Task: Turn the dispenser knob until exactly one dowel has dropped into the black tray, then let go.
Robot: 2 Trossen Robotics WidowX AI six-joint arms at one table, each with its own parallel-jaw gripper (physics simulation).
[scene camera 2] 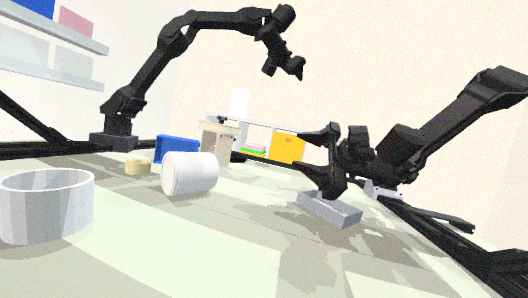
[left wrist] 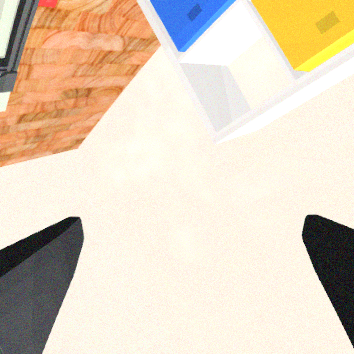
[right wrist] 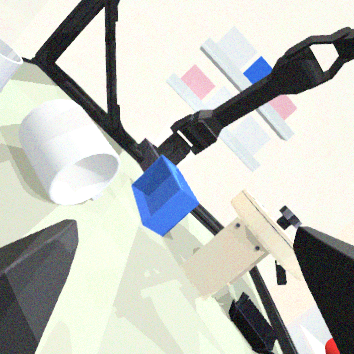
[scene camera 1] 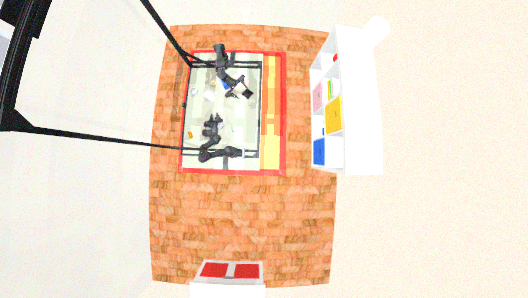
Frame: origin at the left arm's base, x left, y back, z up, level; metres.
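Seen in the pictures: left gripper, between the fingertips: (scene camera 2: 295, 77) (left wrist: 193, 226) (scene camera 1: 244, 94); right gripper, between the fingertips: (scene camera 2: 294, 147) (right wrist: 188, 234) (scene camera 1: 214, 112); left arm's base, origin of its link: (scene camera 2: 116, 134); right arm's base, origin of its link: (scene camera 1: 240, 153).
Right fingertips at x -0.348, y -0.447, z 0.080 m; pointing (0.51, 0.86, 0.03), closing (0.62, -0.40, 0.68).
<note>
Offsets run from my right fingertips to a thing's top centre. "*": to the spot under its first point.
The wooden dispenser (scene camera 2: 216, 145) (right wrist: 225, 260) has a round top with a black knob (scene camera 2: 220, 119) (right wrist: 288, 217). The black tray @(dx +0.359, dy +0.034, dz -0.103 m) (scene camera 2: 239, 158) (right wrist: 252, 322) lies on the table beside the dispenser's body; its inside is too dark to read and no dowel shows. My left gripper (scene camera 1: 237, 86) (scene camera 2: 285, 72) (left wrist: 193, 226) is open and empty, high up, over the dispenser in scene camera 1. My right gripper (scene camera 1: 215, 115) (scene camera 2: 298, 149) (right wrist: 188, 234) is open and empty, apart from the dispenser and pointing towards its side of the table; the knob shows beside its right-hand finger in the right wrist view.
A blue bin @(dx +0.230, dy +0.248, dz -0.047 m) (scene camera 2: 177, 147) (right wrist: 165, 197) stands beside the dispenser. A white cylinder @(* dx -0.003, dy +0.206, dz -0.074 m) (scene camera 2: 190, 172) (right wrist: 60, 145) lies on its side near a tan roll @(dx +0.135, dy +0.320, dz -0.102 m) (scene camera 2: 137, 166). A white round container @(dx -0.067, dy +0.350, dz -0.072 m) (scene camera 2: 47, 212) is at the left. A grey tray @(dx -0.056, dy -0.085, dz -0.102 m) (scene camera 2: 345, 220) lies below my right gripper in scene camera 2.
</note>
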